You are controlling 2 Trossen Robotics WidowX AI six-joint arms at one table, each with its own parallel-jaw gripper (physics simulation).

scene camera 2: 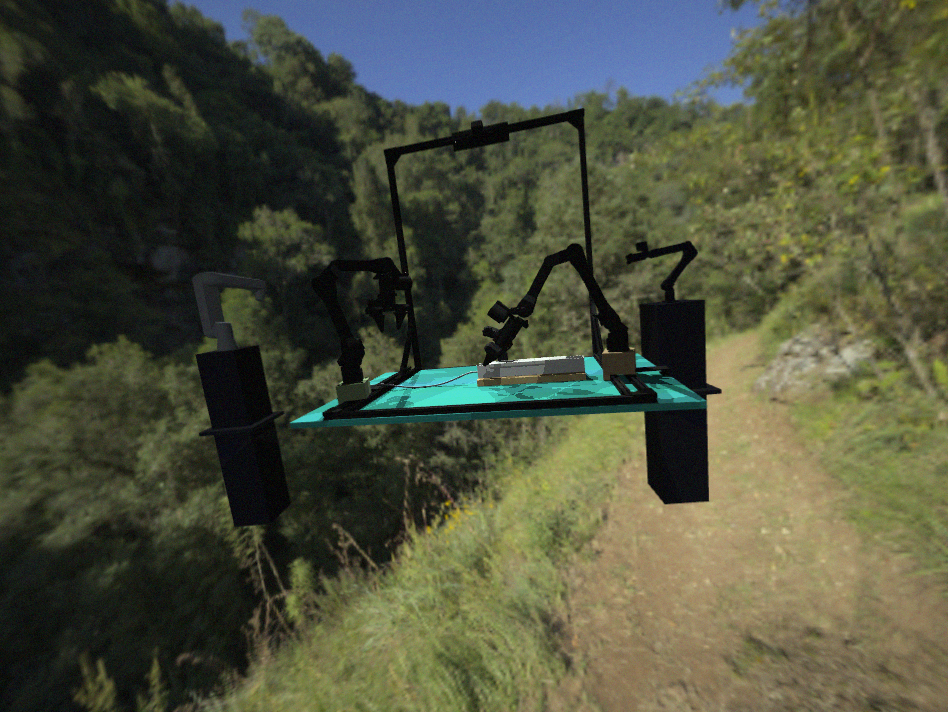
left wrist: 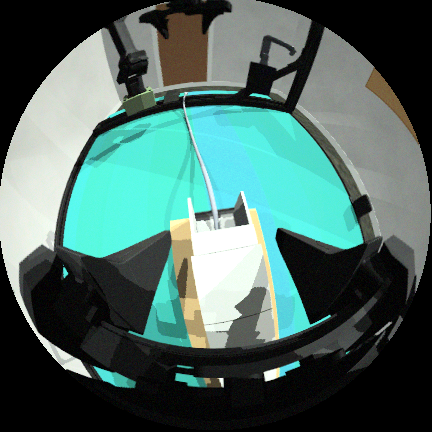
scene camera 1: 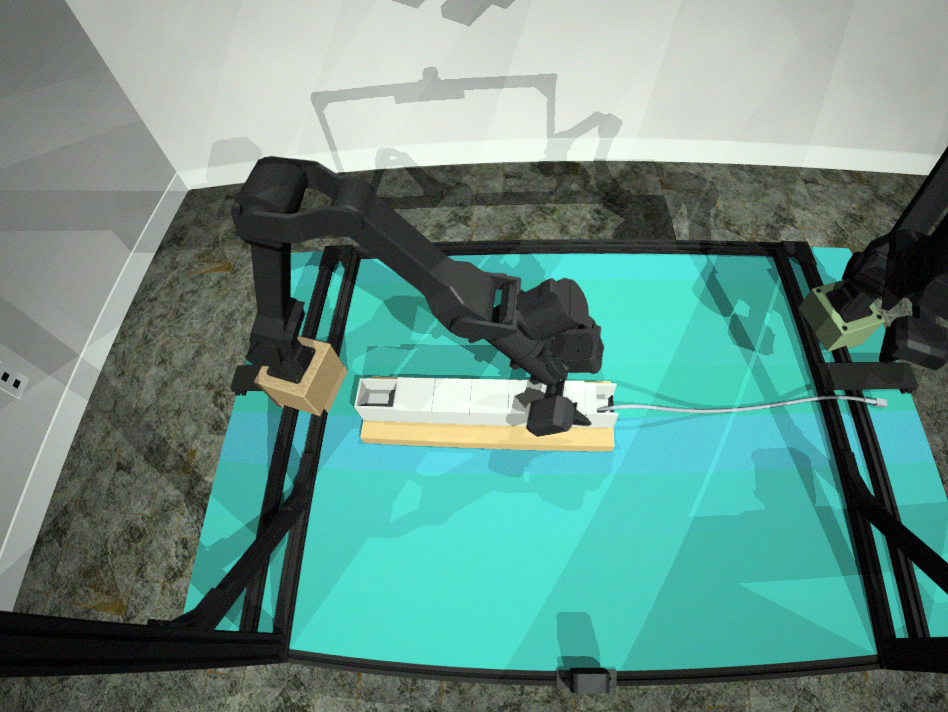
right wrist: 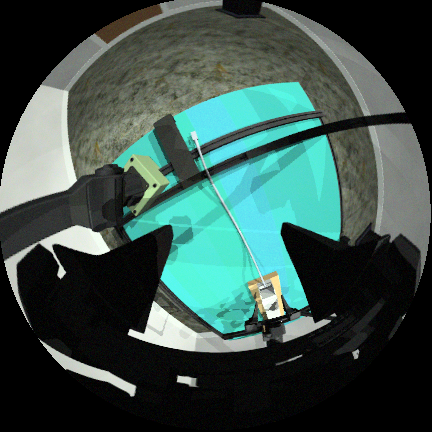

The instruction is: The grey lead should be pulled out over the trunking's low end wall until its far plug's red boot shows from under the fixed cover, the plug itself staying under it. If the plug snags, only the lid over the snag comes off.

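Seen in the pictures: left gripper, between the fingertips: [scene camera 2: 487, 362] [left wrist: 224, 235] [scene camera 1: 592, 397] [right wrist: 268, 297]; right gripper, between the fingertips: [scene camera 2: 390, 331] [left wrist: 184, 35] [scene camera 1: 883, 334] [right wrist: 228, 229]; left arm's base, origin of its link: [scene camera 2: 618, 350] [scene camera 1: 291, 362]; right arm's base, origin of its link: [scene camera 2: 352, 381] [left wrist: 136, 92] [scene camera 1: 848, 304] [right wrist: 132, 185].
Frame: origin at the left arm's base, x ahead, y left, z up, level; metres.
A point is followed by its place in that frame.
The white trunking [scene camera 1: 452, 410] [scene camera 2: 547, 367] @(x 0.243, y 0.044, z -0.046 m) [left wrist: 225, 280] lies on a tan wooden base [scene camera 1: 486, 436] @(x 0.326, y -0.007, z -0.070 m) and carries several white lids. A short cover [left wrist: 225, 241] @(x 0.463, y 0.071, z -0.018 m) sits beside its open end. The grey lead [scene camera 1: 728, 410] @(x 0.692, y 0.141, z -0.088 m) [left wrist: 200, 156] @(x 0.597, y 0.108, z -0.069 m) [right wrist: 233, 220] @(x 0.736, y 0.157, z -0.088 m) runs out of that end, rightward in scene camera 1, to its near plug [scene camera 1: 881, 402] @(x 0.958, y 0.211, z -0.069 m) [right wrist: 194, 135] @(x 0.958, y 0.211, z -0.069 m). The far plug and red boot do not show. My left gripper [left wrist: 224, 235] @(x 0.467, y 0.072, z -0.017 m) is open and empty, above the trunking near the lead's end, fingertips either side in its wrist view. My right gripper [scene camera 2: 390, 326] @(x 0.825, y 0.175, z 0.143 m) [right wrist: 228, 229] @(x 0.825, y 0.175, z 0.143 m) is open and empty, high above the table.
Black frame rails [scene camera 1: 831, 459] @(x 0.883, y 0.100, z -0.087 m) cross the table's right side in scene camera 1; the lead passes over them, beside a dark crossbar [scene camera 1: 869, 375] @(x 0.940, y 0.260, z -0.069 m). A green arm-mount block [scene camera 1: 839, 325] @(x 0.858, y 0.309, z -0.017 m) [right wrist: 150, 187] @(x 0.864, y 0.315, z -0.017 m) stands near the near plug. A tan mount block [scene camera 1: 325, 379] @(x 0.050, y 0.002, z -0.037 m) stands left of the trunking.
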